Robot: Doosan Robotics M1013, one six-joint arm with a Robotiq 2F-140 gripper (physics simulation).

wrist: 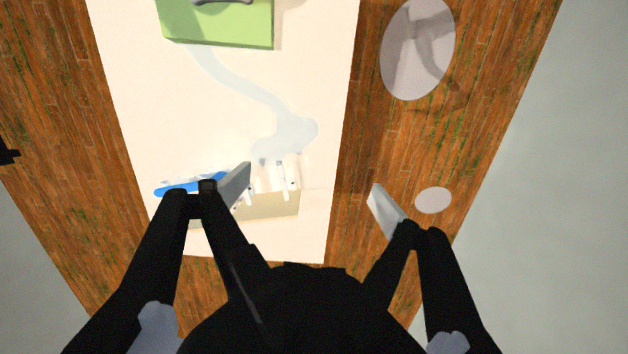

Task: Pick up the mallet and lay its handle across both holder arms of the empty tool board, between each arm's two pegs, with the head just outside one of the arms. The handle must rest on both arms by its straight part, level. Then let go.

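Places are measured from the arm's base along level axes (x back, y right, z up), in millimetres.
Pixels of known places: gripper, fingertip midpoint: (311,183).
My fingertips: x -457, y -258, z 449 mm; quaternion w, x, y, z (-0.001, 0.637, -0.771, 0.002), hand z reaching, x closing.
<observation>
Behind a point stands the place of what it marks.
My gripper (311,183) {z 449, x -457, y -257 mm} is open and empty, its fingers spread wide above the white table and the wooden floor. A tan tool board (272,206) {z 68, x -722, y -106 mm} shows low in the view, left of the gap between the fingertips, with pale holder arms reaching up from it. One arm (285,186) {z 35, x -655, y -155 mm} shows near its right end, and the left finger partly covers the board's left part. A blue tool (172,190) lies at the left, partly behind the left finger. I cannot tell the mallet for certain among the pale, overexposed shapes by the arms.
The white table (165,110) {z -62, x -378, y 300 mm} bears a green block (225,30) {z -12, x -151, y 5 mm} at the top, with part of a grey base on it. A large grey disc (417,55) and a smaller one (433,200) are right of the table, over the wooden floor (480,100). A black object (6,154) shows at the left edge.
</observation>
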